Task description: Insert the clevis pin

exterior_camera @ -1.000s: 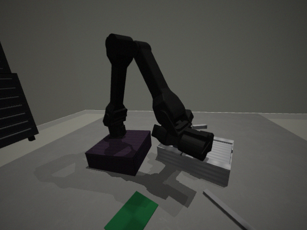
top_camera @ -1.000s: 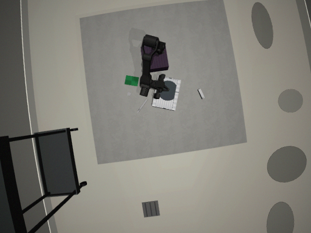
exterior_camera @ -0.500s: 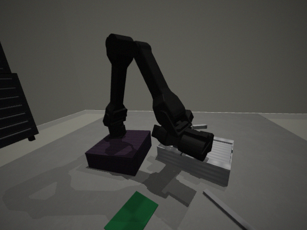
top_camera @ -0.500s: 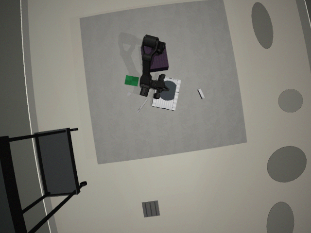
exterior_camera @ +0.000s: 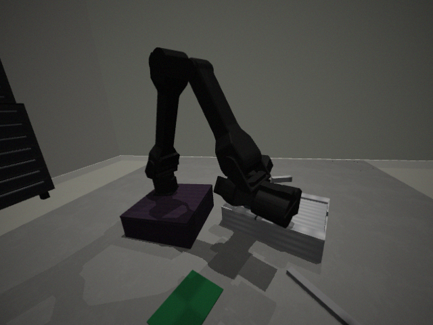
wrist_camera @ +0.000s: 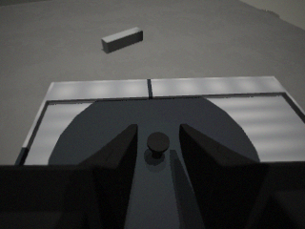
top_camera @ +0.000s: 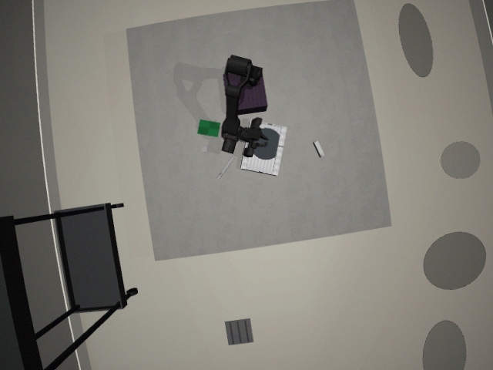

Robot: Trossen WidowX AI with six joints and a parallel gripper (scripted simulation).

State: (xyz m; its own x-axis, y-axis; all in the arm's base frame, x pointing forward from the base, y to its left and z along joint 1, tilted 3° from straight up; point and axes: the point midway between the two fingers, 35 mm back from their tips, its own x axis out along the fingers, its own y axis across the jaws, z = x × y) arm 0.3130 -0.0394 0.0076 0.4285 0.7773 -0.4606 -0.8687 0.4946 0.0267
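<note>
Right now my gripper tip is 20 mm above the dark aluminium disc. Round my gripper tip: green flat patch 170 mm behind, 270 mm to the right, 80 mm below; steel clevis pin 30 mm below; rimmed steel tray 10 mm ahead, 20 mm to the right, 40 mm below.
</note>
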